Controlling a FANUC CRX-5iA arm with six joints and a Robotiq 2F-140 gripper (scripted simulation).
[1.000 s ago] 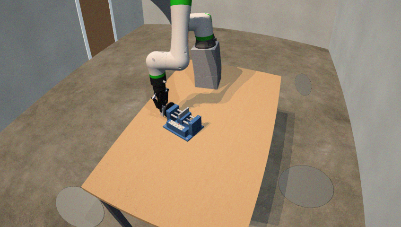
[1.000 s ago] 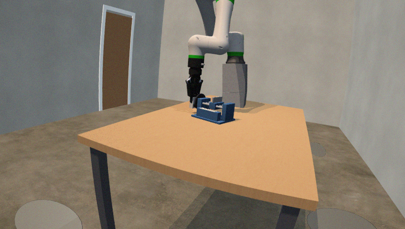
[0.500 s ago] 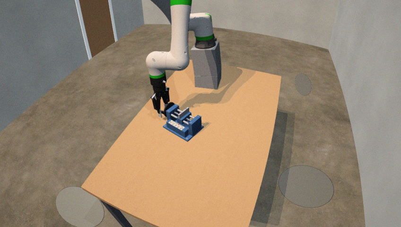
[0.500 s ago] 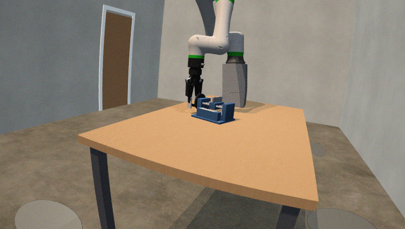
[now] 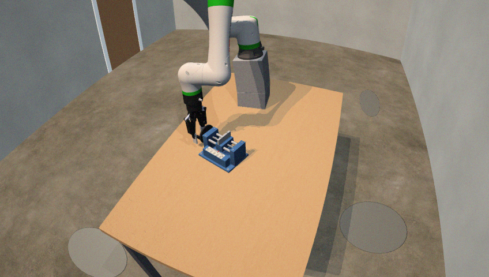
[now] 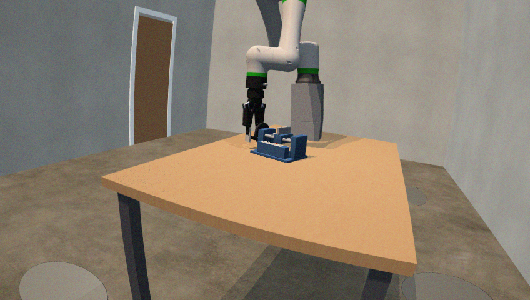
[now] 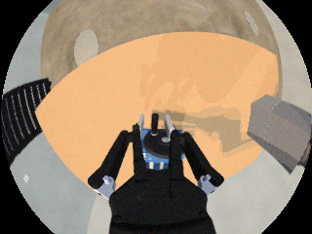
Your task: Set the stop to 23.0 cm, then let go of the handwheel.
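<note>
Right now my hand is 2 cm to the right of the black handwheel and 1 cm above it. Also, from my hand: grey stop plate 15 cm to the left, 4 cm ahead, 2 cm above.
</note>
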